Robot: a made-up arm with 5 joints.
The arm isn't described. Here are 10 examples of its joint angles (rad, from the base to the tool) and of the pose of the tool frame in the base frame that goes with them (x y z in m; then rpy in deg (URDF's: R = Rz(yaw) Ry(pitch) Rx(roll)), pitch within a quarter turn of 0, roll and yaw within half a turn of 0).
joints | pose
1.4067 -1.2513 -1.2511 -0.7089 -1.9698 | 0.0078 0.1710 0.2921 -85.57 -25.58 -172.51
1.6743 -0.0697 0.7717 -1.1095 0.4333 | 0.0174 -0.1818 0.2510 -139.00 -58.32 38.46
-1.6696 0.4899 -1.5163 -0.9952 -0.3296 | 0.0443 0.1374 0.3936 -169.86 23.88 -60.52
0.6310 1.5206 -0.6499 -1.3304 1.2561 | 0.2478 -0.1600 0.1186 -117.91 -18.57 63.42
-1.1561 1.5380 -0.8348 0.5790 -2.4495 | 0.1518 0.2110 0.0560 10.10 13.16 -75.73
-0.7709 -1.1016 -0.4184 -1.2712 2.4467 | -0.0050 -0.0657 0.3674 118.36 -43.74 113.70
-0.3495 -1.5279 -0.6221 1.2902 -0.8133 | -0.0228 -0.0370 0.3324 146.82 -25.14 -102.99
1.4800 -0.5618 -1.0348 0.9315 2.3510 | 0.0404 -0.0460 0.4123 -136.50 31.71 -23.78
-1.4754 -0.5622 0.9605 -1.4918 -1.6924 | 0.0696 0.1219 0.2979 152.99 4.46 3.22
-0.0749 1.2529 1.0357 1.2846 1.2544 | 0.0888 -0.0077 0.1414 116.25 18.92 103.38
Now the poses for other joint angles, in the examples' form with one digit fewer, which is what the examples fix.
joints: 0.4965 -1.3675 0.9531 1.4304 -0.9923
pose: 0.096 -0.039 0.229 28.1 -15.4 -92.0
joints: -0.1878 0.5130 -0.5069 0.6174 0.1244
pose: 0.297 0.036 0.235 -6.0 -54.0 18.2
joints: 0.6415 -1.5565 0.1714 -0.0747 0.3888
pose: 0.010 0.014 0.358 -177.9 -6.0 123.6
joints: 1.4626 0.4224 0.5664 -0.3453 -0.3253
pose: 0.058 -0.205 0.160 26.0 -48.1 -117.0
